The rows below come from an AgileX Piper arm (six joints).
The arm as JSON. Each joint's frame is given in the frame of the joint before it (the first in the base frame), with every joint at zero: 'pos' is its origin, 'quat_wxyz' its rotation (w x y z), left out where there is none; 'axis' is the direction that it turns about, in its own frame. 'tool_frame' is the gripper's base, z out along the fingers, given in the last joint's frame.
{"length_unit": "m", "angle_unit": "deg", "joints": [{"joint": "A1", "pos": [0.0, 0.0, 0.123], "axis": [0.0, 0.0, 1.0]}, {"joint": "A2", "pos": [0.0, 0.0, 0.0], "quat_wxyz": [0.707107, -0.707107, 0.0, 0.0], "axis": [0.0, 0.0, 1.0]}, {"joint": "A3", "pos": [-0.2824, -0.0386, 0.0], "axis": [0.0, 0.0, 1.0]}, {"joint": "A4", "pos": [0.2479, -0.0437, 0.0], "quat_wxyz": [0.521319, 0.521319, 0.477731, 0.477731], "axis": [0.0, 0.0, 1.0]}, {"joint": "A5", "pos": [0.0, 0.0, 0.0], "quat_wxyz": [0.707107, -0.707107, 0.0, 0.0], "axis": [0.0, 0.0, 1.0]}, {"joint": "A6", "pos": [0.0, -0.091, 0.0], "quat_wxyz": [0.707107, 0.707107, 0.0, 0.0], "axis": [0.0, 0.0, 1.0]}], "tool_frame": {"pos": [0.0, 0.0, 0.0]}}
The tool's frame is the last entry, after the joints.
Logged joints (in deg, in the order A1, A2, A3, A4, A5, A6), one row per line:
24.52, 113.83, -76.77, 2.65, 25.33, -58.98
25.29, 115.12, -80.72, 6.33, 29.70, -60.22
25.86, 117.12, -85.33, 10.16, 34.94, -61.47
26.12, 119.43, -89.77, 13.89, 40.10, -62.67
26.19, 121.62, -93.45, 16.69, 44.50, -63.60
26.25, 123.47, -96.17, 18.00, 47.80, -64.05
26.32, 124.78, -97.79, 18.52, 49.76, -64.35
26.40, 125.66, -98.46, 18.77, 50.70, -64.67
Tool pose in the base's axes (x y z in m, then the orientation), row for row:
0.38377, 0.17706, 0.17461, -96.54, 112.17, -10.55
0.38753, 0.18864, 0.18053, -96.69, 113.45, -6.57
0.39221, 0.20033, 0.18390, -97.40, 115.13, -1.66
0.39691, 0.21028, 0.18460, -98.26, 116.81, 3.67
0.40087, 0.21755, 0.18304, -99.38, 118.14, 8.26
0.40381, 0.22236, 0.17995, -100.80, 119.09, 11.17
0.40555, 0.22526, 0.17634, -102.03, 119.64, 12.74
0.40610, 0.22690, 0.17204, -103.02, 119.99, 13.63
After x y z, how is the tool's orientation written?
As a rotation vector, in degrees.
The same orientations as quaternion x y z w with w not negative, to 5 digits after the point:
-0.62604, 0.72740, -0.06841, 0.27254
-0.62477, 0.73306, -0.04245, 0.26549
-0.62500, 0.73877, -0.01065, 0.25196
-0.62535, 0.74340, 0.02336, 0.23611
-0.62709, 0.74546, 0.05212, 0.21983
-0.63082, 0.74528, 0.06990, 0.20431
-0.63462, 0.74415, 0.07924, 0.19292
-0.63787, 0.74294, 0.08439, 0.18452

